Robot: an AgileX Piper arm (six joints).
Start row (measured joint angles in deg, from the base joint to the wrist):
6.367, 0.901, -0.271, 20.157, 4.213, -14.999
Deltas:
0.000, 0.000, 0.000, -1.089, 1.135, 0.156
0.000, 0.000, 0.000, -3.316, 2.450, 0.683
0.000, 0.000, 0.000, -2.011, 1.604, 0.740
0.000, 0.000, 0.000, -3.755, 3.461, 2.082
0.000, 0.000, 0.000, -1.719, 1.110, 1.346
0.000, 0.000, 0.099, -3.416, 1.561, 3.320
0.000, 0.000, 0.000, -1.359, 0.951, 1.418
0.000, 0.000, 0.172, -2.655, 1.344, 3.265
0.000, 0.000, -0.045, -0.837, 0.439, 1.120
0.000, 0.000, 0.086, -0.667, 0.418, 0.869
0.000, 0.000, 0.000, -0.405, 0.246, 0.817
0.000, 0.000, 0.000, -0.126, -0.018, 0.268
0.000, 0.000, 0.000, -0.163, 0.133, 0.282
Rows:
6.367, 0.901, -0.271, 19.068, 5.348, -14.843
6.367, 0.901, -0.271, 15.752, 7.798, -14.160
6.367, 0.901, -0.271, 13.741, 9.402, -13.420
6.367, 0.901, -0.271, 9.986, 12.863, -11.338
6.367, 0.901, -0.271, 8.267, 13.973, -9.992
6.367, 0.901, -0.172, 4.851, 15.534, -6.672
6.367, 0.901, -0.172, 3.492, 16.485, -5.254
6.367, 0.901, 0.000, 0.837, 17.829, -1.989
6.367, 0.901, -0.045, 0.000, 18.268, -0.869
6.367, 0.901, 0.041, -0.667, 18.686, 0.000
6.367, 0.901, 0.041, -1.072, 18.932, 0.817
6.367, 0.901, 0.041, -1.198, 18.914, 1.085
6.367, 0.901, 0.041, -1.361, 19.047, 1.367

